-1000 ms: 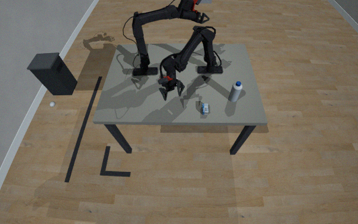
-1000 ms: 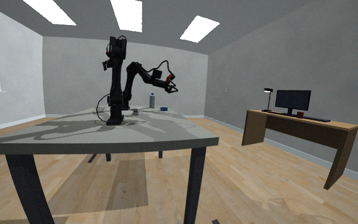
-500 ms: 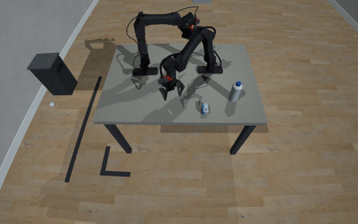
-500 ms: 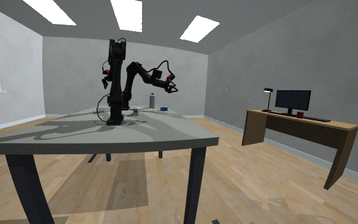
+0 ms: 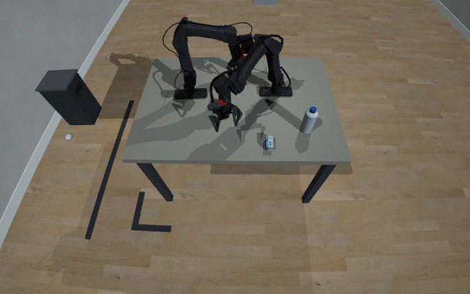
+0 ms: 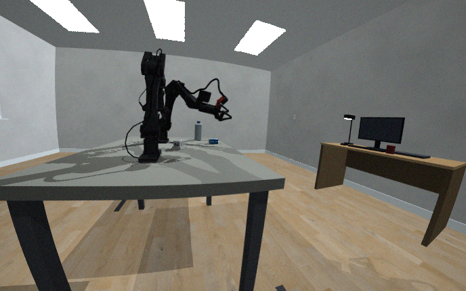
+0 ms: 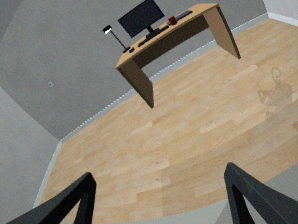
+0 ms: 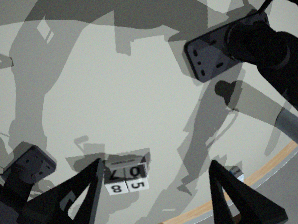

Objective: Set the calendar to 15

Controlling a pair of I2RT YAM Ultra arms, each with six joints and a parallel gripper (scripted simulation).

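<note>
Now: the white digit cube 120 mm to the right of my right hand, 120 mm below it and 110 mm ahead of it. Also, from my right hand: white calendar tray: 140 mm below, 120 mm ahead, 100 mm to the right.
</note>
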